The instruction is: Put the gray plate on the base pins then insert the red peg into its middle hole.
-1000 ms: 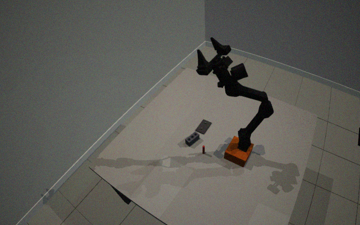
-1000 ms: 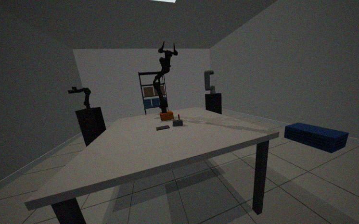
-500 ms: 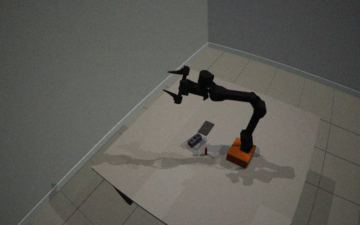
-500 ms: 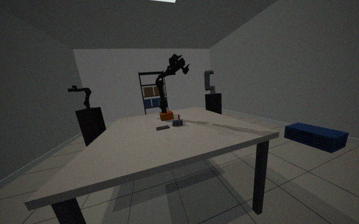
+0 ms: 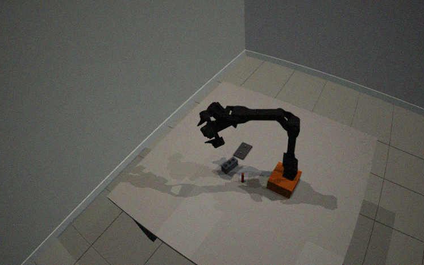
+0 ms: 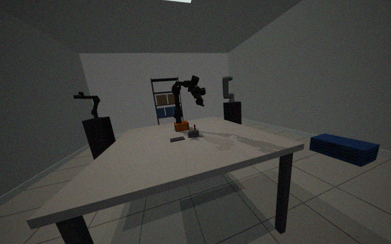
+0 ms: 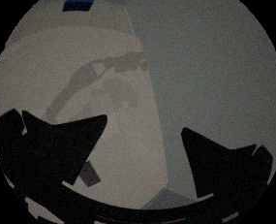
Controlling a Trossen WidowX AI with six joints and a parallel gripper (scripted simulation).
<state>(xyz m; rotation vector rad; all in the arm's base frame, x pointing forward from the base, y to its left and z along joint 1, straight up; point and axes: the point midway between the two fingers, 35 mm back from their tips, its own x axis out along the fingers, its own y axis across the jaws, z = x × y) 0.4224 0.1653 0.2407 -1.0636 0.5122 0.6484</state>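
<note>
Right now my gripper tip is 110 mm past the gray plate, 80 mm to the left of it and 260 mm above it. The rest, counted from my gripper tip: dark base (110 mm behind, 230 mm to the right, 290 mm below); then red peg (230 mm behind, 40 mm to the right, 260 mm below).
</note>
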